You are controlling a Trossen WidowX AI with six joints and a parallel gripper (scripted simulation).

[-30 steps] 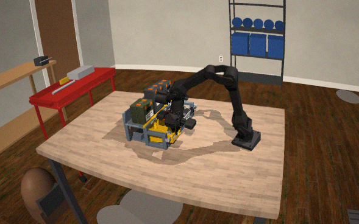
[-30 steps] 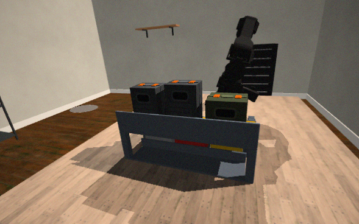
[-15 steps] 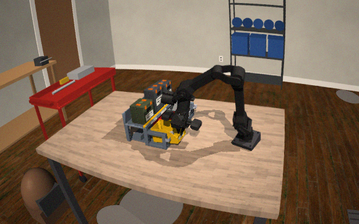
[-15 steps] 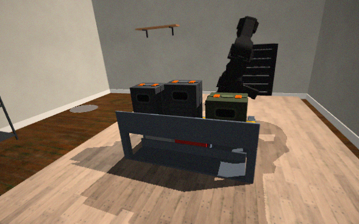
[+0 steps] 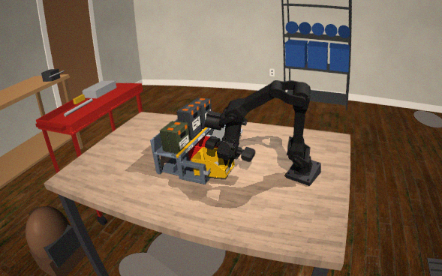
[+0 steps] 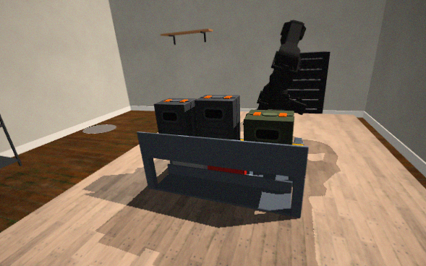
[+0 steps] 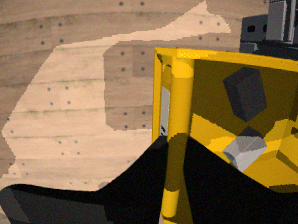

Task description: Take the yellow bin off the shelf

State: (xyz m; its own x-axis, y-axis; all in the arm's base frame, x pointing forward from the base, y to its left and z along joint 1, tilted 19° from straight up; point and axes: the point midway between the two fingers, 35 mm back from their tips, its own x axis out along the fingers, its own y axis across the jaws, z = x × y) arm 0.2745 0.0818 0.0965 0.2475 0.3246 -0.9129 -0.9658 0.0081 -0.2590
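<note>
Right now the yellow open bin is 70 mm ahead of my hand, 30 mm below it and 10 mm to the left of it. Also, from my hand: green case (230 mm ahead, 70 mm above, 20 mm to the left); then red bin (160 mm ahead, 100 mm to the right, 40 mm below).
</note>
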